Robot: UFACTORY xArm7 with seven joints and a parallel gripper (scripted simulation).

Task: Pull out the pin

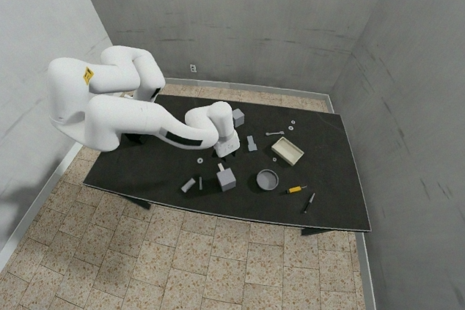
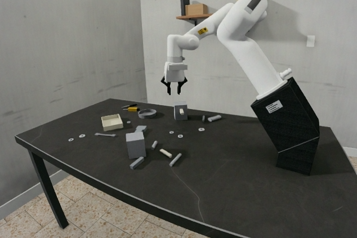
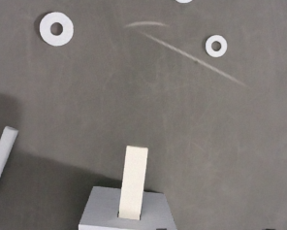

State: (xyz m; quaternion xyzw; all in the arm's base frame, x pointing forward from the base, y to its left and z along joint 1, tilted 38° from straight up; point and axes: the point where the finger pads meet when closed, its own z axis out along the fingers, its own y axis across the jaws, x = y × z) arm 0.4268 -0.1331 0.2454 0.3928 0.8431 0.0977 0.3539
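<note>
Now: hand 3 cm past the short cream pin, 3 cm to the left of it and 12 cm above it. The rest, counted from my hand: round grey dish: 21 cm ahead, 3 cm to the right, 17 cm below; short grey cylinder: 19 cm behind, 11 cm to the right, 17 cm below; cream tray: 32 cm ahead, 16 cm to the left, 17 cm below.
</note>
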